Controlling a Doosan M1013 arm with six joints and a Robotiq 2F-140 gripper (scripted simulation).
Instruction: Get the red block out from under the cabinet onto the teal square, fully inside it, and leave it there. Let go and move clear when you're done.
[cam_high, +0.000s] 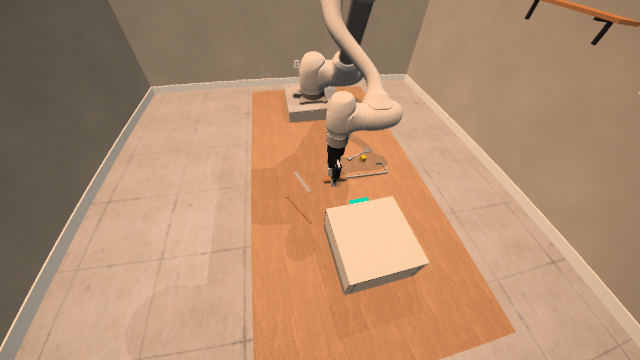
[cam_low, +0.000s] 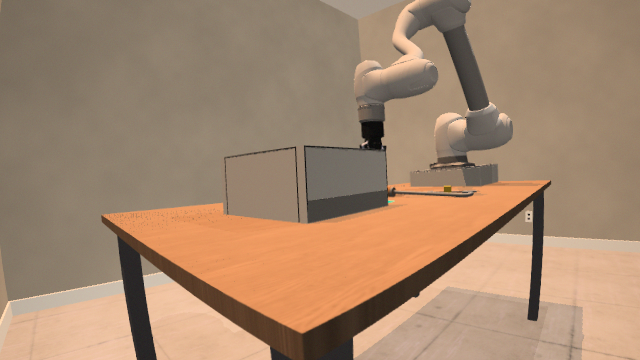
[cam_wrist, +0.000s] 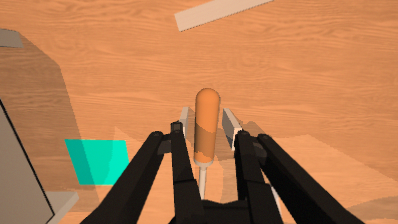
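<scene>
Now: the flat grey strip 140 mm to the right of my hand, 30 mm below it and 10 mm behind it. From my hand the other things lie so: thin stick 170 mm to the right, 150 mm ahead, 30 mm below; teal square 160 mm ahead, 110 mm to the left, 30 mm below; screwdriver 140 mm to the left, 50 mm behind, 20 mm below.
</scene>
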